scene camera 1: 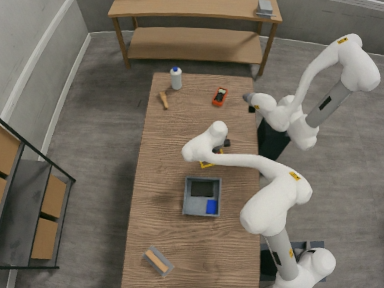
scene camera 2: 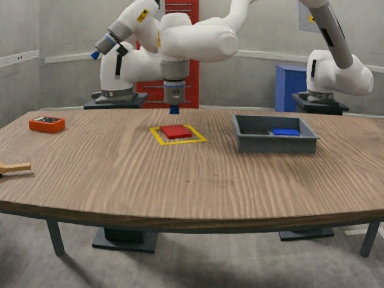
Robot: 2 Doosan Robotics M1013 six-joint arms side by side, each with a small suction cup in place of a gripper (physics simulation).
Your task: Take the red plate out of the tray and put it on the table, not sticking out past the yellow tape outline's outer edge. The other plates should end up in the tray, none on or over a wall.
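Frame: origin at the left arm's base, x ahead, y left, z up, level; metres.
Where they show: left hand, tool point: [scene camera 2: 174,113]; right hand, tool point: [scene camera 2: 92,57]; left arm's base, link origin: [scene camera 2: 319,100]; right arm's base, link origin: [scene camera 2: 116,99].
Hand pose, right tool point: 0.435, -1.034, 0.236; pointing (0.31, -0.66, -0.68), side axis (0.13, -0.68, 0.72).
Note:
Each offset is from my right tool point to the top centre of the thing, as dx, dy, dz.
The red plate @[+0.190, +0.331, -0.226] [scene camera 2: 175,131] lies flat on the table inside the yellow tape outline [scene camera 1: 206,164] [scene camera 2: 184,142]; the left arm hides the plate in scene camera 1. My left gripper [scene camera 2: 174,110] hangs a little above the red plate, apart from it, with nothing on its cup, so it is open; the arm covers the cup in scene camera 1. The grey tray @[+0.248, +0.628, -0.186] [scene camera 1: 185,197] [scene camera 2: 277,146] holds a blue plate @[+0.187, +0.686, -0.223] [scene camera 1: 212,206] [scene camera 2: 286,132] and a black plate @[+0.250, +0.572, -0.222] [scene camera 1: 202,188] [scene camera 2: 255,131], both inside its walls. My right gripper [scene camera 1: 245,97] [scene camera 2: 94,55] is raised off to the side, open and empty.
An orange-red meter @[+0.145, -0.156, -0.196] [scene camera 1: 219,96] [scene camera 2: 47,124], a white bottle @[+0.489, -0.252, -0.028] [scene camera 1: 175,79] and a wooden-handled brush @[+0.566, -0.094, -0.202] [scene camera 1: 164,100] [scene camera 2: 16,167] are at the table's upper end in scene camera 1. A trowel-like float @[+0.489, +1.046, -0.158] [scene camera 1: 158,261] lies near its lower end. The left arm reaches across the table's right edge there.

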